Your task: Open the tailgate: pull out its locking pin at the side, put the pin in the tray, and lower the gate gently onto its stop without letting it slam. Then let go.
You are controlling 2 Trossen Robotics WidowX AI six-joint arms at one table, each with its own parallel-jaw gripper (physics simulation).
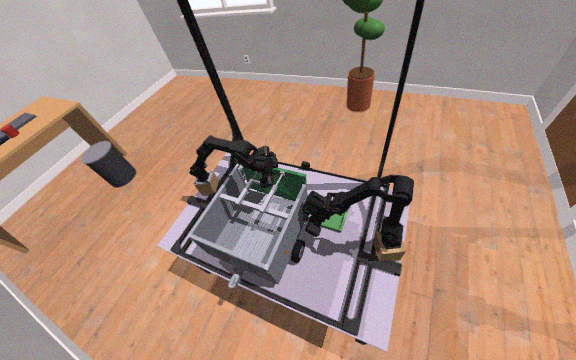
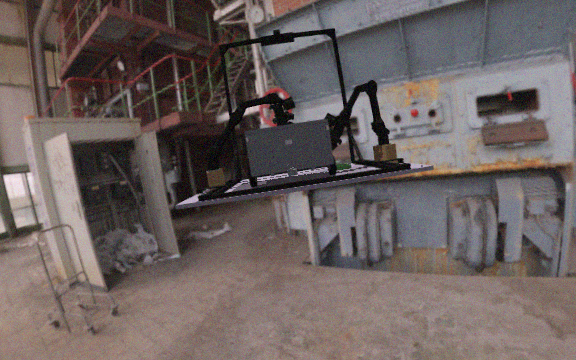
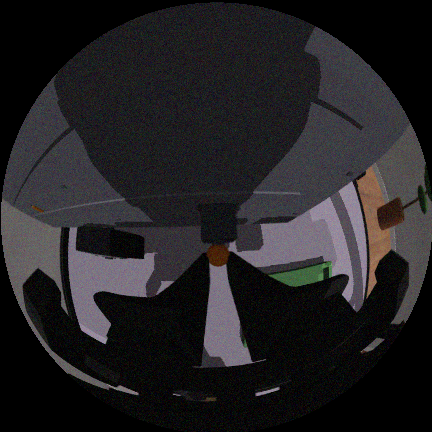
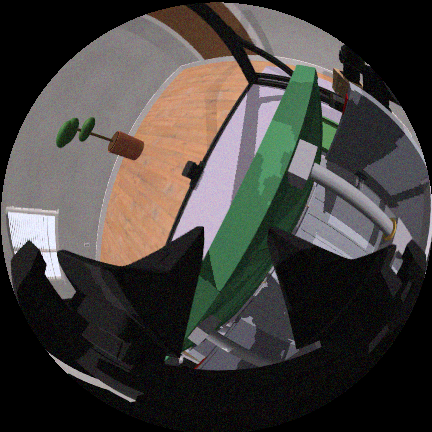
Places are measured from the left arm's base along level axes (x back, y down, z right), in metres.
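Pixels of known places: left gripper, fingertip midpoint: [image 1: 310, 220] [image 3: 217, 257]; right gripper, fingertip midpoint: [image 1: 275, 169] [image 4: 236, 233]; left arm's base, origin of the base link: [image 1: 390, 241] [image 2: 384, 144]; right arm's base, origin of the base link: [image 1: 203, 177] [image 2: 214, 169] [image 4: 191, 364].
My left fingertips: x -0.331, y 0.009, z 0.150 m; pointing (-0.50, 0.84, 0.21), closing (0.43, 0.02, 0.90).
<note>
For each thing: its top centre in the pictures, then the offset to it from my left fingertips. "*": a spot on its surface instead.
- locking pin's orange ball head, middle of its top: [image 3: 217, 254] dy -0.016, dx -0.002, dz +0.001 m
- green tray, middle of its top: [image 3: 295, 306] [image 4: 316, 126] [image 1: 334, 214] [image 2: 339, 165] dy +0.085, dx +0.127, dz +0.064 m
- black wheel, middle of its top: [image 3: 82, 238] [image 1: 296, 246] dy +0.003, dx -0.073, dz -0.122 m
- hitch, surface spot: [image 1: 234, 281] * dy +0.025, dx -0.361, dz -0.243 m
The green tailgate [image 1: 292, 186] [image 4: 250, 210] stands upright at the back of the grey trailer [image 1: 214, 222] [image 2: 290, 152]. My right gripper [image 1: 267, 181] [image 4: 236, 233] is shut on its top edge. The locking pin's orange ball head [image 3: 217, 255] sits just beyond a dark block under the trailer's side. My left gripper [image 3: 217, 257] is shut on this head, with one fingertip at each side of it. The pin's shaft is hidden. The green tray [image 1: 334, 222] [image 3: 300, 276] [image 4: 330, 133] lies on the table beside the trailer, near the left gripper.
A black wheel [image 1: 298, 251] [image 3: 110, 241] stands at the trailer's side. Pale rods [image 4: 350, 192] run from the tailgate to the trailer walls. A black frame post [image 1: 400, 95] rises behind the left arm. A hitch [image 1: 234, 281] sticks out at the trailer's front.
</note>
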